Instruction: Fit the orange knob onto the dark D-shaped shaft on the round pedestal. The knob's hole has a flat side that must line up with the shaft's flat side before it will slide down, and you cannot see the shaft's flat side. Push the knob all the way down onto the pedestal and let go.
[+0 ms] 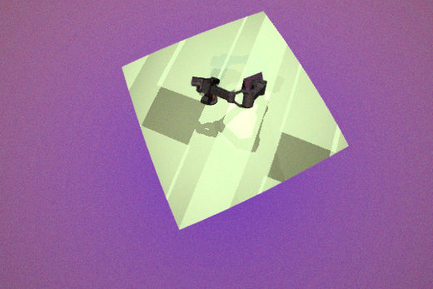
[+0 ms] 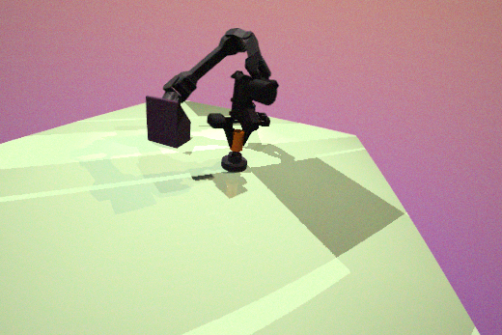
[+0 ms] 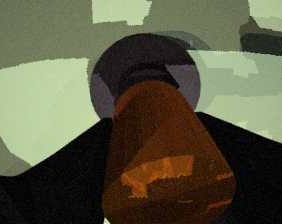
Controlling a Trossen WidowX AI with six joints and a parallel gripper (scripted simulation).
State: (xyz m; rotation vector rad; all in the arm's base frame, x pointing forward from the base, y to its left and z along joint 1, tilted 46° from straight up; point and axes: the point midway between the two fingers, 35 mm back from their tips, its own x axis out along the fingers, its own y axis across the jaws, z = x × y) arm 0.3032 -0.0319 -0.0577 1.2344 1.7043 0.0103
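Now: the orange knob 2 cm above my gripper tip. Also, from my gripper tip: dark round pedestal (4 cm below).
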